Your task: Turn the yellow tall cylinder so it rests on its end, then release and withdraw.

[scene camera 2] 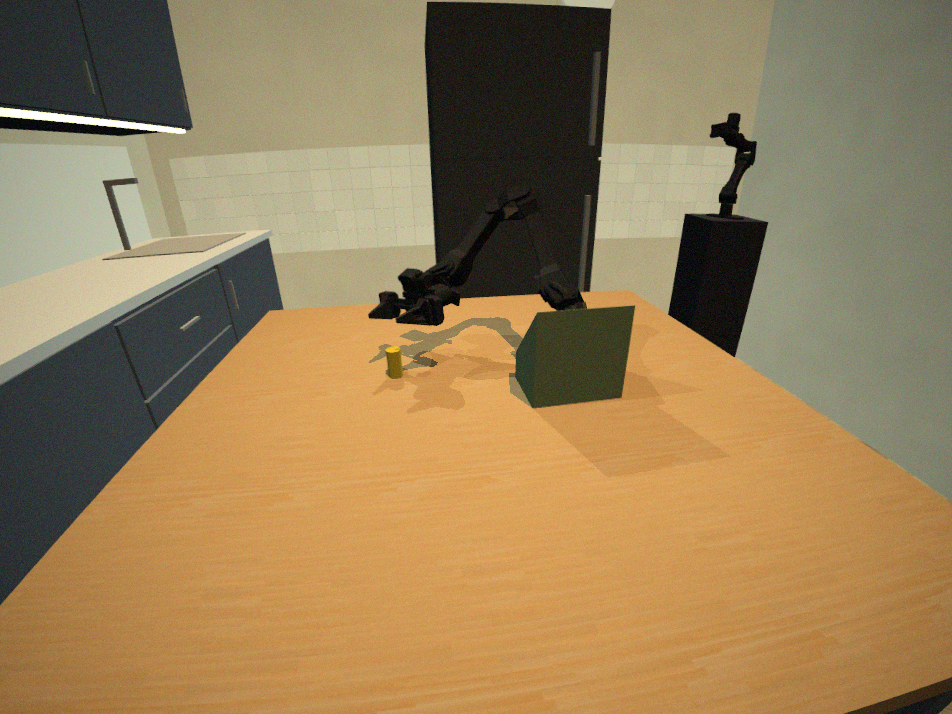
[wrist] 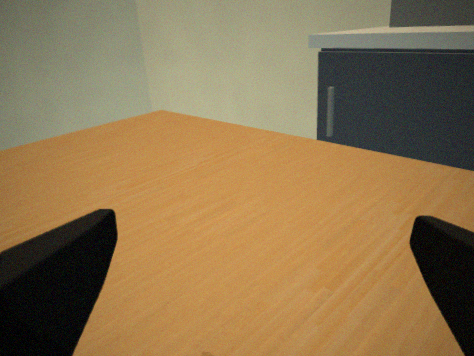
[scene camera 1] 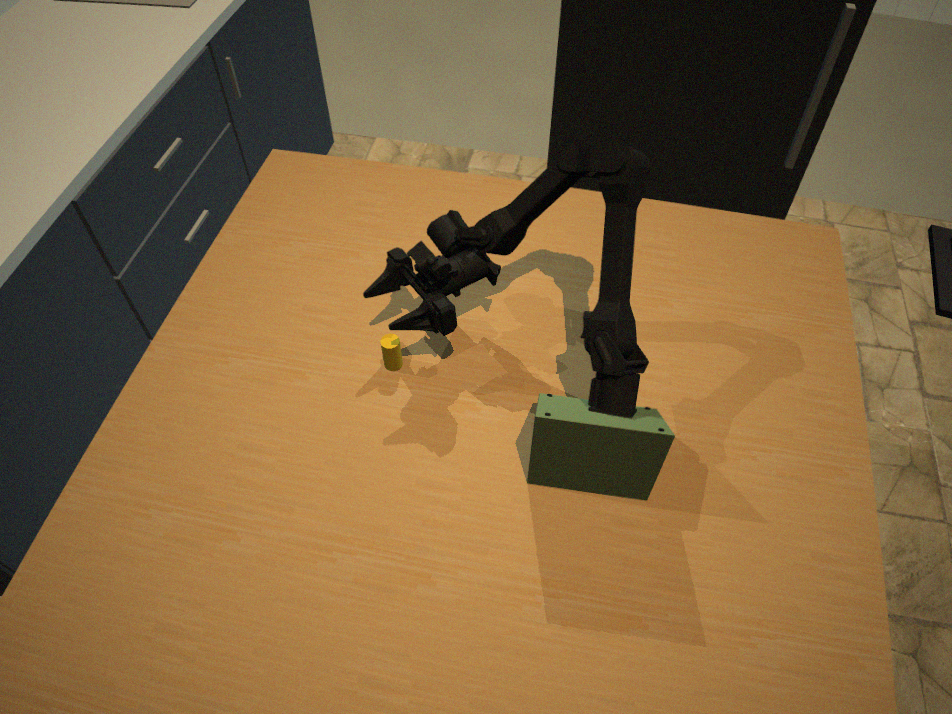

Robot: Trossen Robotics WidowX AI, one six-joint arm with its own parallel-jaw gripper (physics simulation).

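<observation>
The yellow tall cylinder stands upright on its end on the wooden table, left of the green base block. It does not show in the wrist view. My gripper is open and empty, its two black fingers wide apart. It is raised above the table and clear of the cylinder, which it does not touch. Its shadow falls on the table around the cylinder.
The arm stands on a green block at the right. Blue cabinets run along the left side. A black fridge stands behind the table. Another black arm stands on a dark pedestal.
</observation>
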